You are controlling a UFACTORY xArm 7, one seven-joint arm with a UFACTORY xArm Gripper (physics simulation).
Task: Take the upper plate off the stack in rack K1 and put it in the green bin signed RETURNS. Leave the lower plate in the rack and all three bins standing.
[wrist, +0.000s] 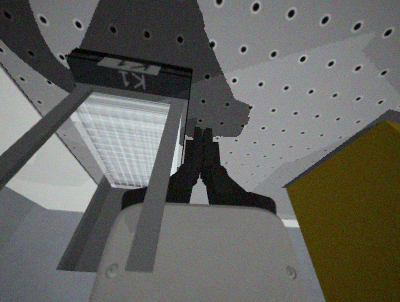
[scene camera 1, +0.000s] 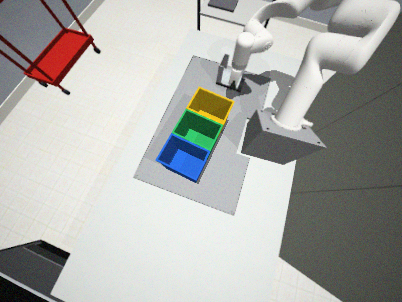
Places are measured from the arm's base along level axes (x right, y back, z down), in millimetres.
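Pixels of known places: gripper, between the fingertips: [wrist: 201, 137] [scene camera 1: 232, 88]; arm's base, origin of its link: [scene camera 1: 285, 123].
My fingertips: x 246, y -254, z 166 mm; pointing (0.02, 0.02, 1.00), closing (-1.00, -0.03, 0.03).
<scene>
For each thing: its top centre in the pictures, then the offset to it from my fingertips. Level surfaces: height alone.
- Rack K1, centre of its top: [wrist: 90, 271] [scene camera 1: 235, 63] dx +67, dy -23, dz -106 mm
- Clear ridged plate material, centre of its top: [wrist: 135, 164] [scene camera 1: 230, 75] dx +68, dy -33, dz -15 mm
- green bin, centre of its top: [scene camera 1: 197, 128] dx -377, dy -92, dz -148 mm
- yellow bin, centre of its top: [scene camera 1: 210, 104] dx -247, dy -73, dz -148 mm
- blue bin, centre of its top: [scene camera 1: 183, 155] dx -506, dy -111, dz -148 mm
- perforated grey mat, height of its surface: dz +32 mm
Rack K1 [scene camera 1: 223, 64] [wrist: 131, 80] stands at the far end of the grey mat; its label shows in the wrist view. Clear ridged plate material [scene camera 1: 226, 75] [wrist: 127, 140] is between its posts; I cannot tell the upper plate from the lower one. My gripper [scene camera 1: 233, 85] [wrist: 201, 137] is shut and empty. In the wrist view its fingertips are just right of the rack, outside a right-hand post, beside the plates. The green bin [scene camera 1: 199, 137] stands upright in the middle of a row of three; its RETURNS sign is not readable.
The yellow bin [scene camera 1: 211, 104] [wrist: 350, 210] stands upright nearest the rack. The blue bin [scene camera 1: 184, 161] stands upright at the near end of the row. The bins are on the perforated grey mat [scene camera 1: 220, 192] [wrist: 310, 80]. A red cart [scene camera 1: 62, 55] is on the floor at left.
</scene>
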